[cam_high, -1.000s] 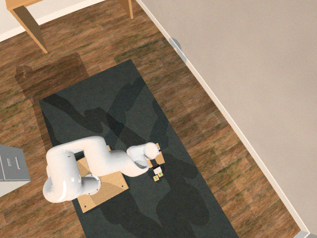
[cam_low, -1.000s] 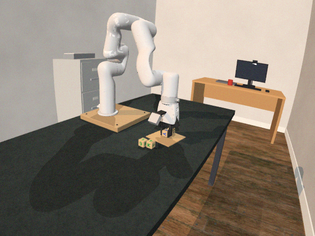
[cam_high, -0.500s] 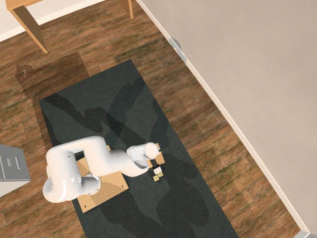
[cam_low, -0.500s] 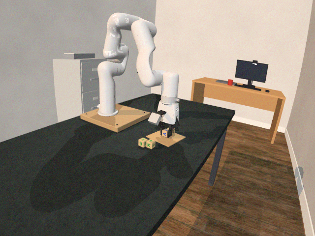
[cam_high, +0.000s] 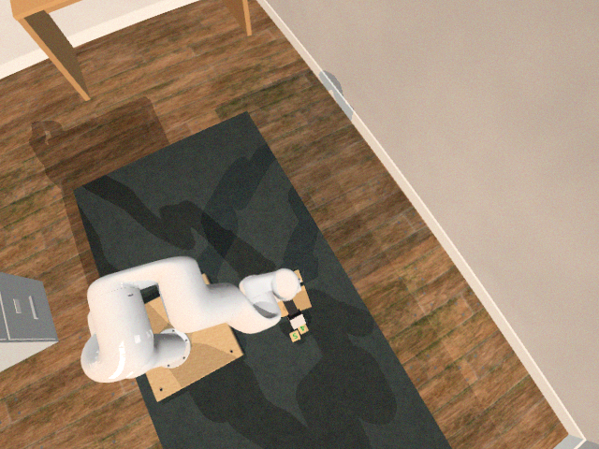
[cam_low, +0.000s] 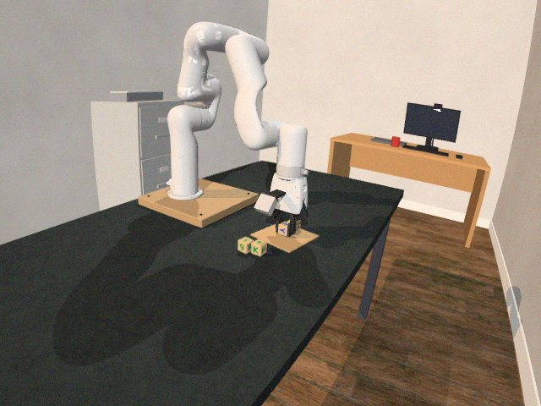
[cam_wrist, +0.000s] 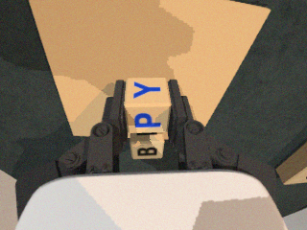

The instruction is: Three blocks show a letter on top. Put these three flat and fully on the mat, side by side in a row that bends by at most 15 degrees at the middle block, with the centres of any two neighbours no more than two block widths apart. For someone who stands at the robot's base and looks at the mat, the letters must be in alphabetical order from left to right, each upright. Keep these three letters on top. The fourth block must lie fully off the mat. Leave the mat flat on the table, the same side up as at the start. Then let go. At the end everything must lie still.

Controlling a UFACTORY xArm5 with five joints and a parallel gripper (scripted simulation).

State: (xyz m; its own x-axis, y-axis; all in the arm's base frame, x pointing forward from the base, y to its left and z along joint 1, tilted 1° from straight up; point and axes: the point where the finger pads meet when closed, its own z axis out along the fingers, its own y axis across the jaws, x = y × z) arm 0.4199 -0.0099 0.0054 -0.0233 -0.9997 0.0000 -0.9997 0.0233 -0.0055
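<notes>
My gripper is now 30 mm above the tan mat. From my hand the other things lie so: green-lettered block 40 mm behind, 140 mm to the right, 20 mm below.
</notes>
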